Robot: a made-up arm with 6 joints. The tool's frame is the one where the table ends. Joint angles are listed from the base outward.
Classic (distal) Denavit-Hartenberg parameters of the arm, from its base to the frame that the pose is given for. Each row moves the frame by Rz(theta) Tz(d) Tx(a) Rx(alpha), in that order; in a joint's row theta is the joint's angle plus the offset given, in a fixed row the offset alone. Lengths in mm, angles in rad.
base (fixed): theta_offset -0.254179; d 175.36; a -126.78; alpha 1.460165
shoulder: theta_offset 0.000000; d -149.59; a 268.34; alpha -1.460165
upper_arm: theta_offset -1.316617; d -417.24; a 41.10; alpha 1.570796
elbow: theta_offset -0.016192; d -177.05; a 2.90; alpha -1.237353
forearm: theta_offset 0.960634; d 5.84; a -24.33; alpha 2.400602
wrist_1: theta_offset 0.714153; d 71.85; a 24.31; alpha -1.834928
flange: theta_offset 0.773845; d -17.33; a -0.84; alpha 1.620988
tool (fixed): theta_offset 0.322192; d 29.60; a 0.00; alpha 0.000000
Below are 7 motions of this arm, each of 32 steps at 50 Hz.
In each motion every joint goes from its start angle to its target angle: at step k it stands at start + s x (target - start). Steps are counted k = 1, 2, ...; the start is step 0. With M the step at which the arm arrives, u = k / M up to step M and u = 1 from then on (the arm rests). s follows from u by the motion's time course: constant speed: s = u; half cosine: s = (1 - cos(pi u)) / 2; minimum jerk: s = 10 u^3 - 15 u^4 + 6 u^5.
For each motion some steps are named. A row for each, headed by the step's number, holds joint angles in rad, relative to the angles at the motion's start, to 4 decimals.
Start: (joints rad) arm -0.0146 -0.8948 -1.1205 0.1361 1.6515 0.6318
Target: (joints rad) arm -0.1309 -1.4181 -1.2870 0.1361 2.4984 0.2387
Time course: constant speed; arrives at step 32
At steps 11, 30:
11: -0.0400 -0.1799 -0.0572 0.0000 0.2911 -0.1351
30: -0.1090 -0.4906 -0.1561 0.0000 0.7940 -0.3685

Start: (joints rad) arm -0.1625 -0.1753 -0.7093 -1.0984 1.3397 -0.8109
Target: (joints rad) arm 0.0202 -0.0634 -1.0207 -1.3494 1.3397 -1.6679
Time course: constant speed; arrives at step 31
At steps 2, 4, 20, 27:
2: 0.0118 0.0072 -0.0201 -0.0162 0.0000 -0.0553
4: 0.0236 0.0144 -0.0402 -0.0324 0.0000 -0.1106
20: 0.1179 0.0722 -0.2009 -0.1619 0.0000 -0.5529
27: 0.1591 0.0975 -0.2712 -0.2186 0.0000 -0.7464

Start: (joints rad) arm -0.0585 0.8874 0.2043 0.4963 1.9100 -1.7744
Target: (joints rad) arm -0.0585 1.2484 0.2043 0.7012 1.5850 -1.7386
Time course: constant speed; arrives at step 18
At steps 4, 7, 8, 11, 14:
4: 0.0000 0.0802 0.0000 0.0455 -0.0722 0.0080
7: 0.0000 0.1404 0.0000 0.0797 -0.1264 0.0139
8: 0.0000 0.1604 0.0000 0.0911 -0.1444 0.0159
11: 0.0000 0.2206 0.0000 0.1252 -0.1986 0.0219
14: 0.0000 0.2808 0.0000 0.1594 -0.2528 0.0278

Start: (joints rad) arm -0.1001 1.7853 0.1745 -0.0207 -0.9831 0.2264
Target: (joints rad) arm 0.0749 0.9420 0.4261 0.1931 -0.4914 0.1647
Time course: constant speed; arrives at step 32
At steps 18, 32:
18: 0.0984 -0.4744 0.1415 0.1203 0.2766 -0.0347
32: 0.1750 -0.8433 0.2516 0.2138 0.4917 -0.0617

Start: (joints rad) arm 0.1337 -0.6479 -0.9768 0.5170 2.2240 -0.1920
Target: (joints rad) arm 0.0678 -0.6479 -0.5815 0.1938 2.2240 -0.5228
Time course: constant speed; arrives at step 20
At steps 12, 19, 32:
12: -0.0395 0.0000 0.2372 -0.1939 0.0000 -0.1985
19: -0.0626 0.0000 0.3755 -0.3070 0.0000 -0.3143
32: -0.0659 0.0000 0.3953 -0.3232 0.0000 -0.3308

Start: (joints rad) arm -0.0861 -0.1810 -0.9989 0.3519 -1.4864 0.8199
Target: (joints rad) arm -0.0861 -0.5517 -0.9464 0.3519 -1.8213 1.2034
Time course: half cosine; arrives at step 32
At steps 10, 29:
10: 0.0000 -0.0824 0.0117 0.0000 -0.0744 0.0852
29: 0.0000 -0.3627 0.0514 0.0000 -0.3277 0.3752

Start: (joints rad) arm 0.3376 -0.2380 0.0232 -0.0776 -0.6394 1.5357
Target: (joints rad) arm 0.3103 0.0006 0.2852 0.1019 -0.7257 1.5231
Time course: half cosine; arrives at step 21
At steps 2, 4, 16, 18, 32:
2: -0.0006 0.0053 0.0058 0.0040 -0.0019 -0.0003
4: -0.0024 0.0207 0.0228 0.0156 -0.0075 -0.0011
16: -0.0237 0.2068 0.2270 0.1555 -0.0748 -0.0109
18: -0.0259 0.2268 0.2490 0.1706 -0.0820 -0.0120
32: -0.0273 0.2386 0.2620 0.1795 -0.0863 -0.0126

